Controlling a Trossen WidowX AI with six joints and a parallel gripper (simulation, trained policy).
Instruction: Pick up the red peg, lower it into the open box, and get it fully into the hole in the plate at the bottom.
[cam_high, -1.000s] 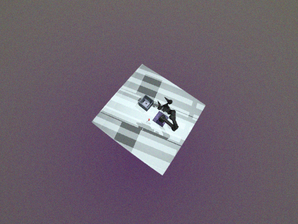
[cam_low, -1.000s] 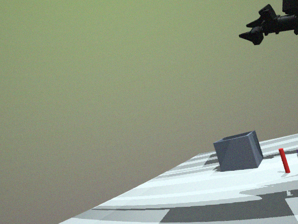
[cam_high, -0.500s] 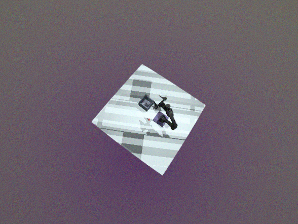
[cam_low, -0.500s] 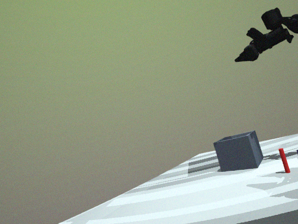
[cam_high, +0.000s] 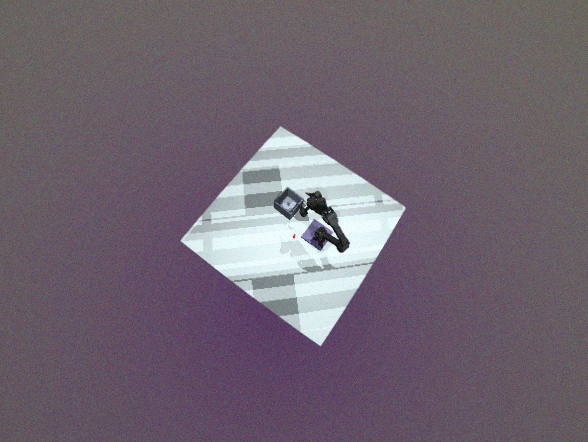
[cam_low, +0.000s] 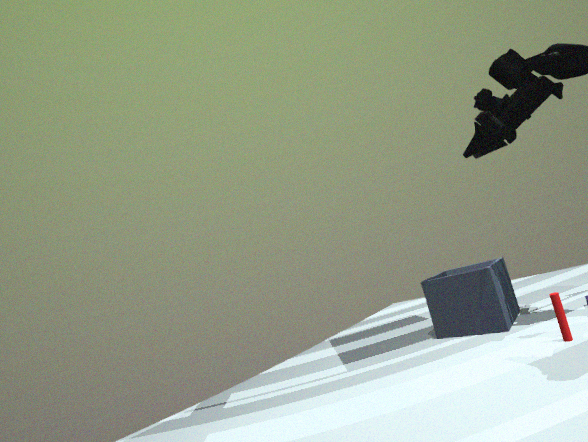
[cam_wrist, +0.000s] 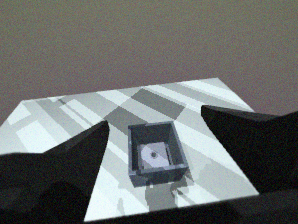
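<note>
My gripper tip is 6 cm past the red peg, 16 cm to the right of it and 34 cm above it. From my gripper tip the other things lie so: plate (10 cm ahead, 4 cm to the right, 34 cm below).
</note>
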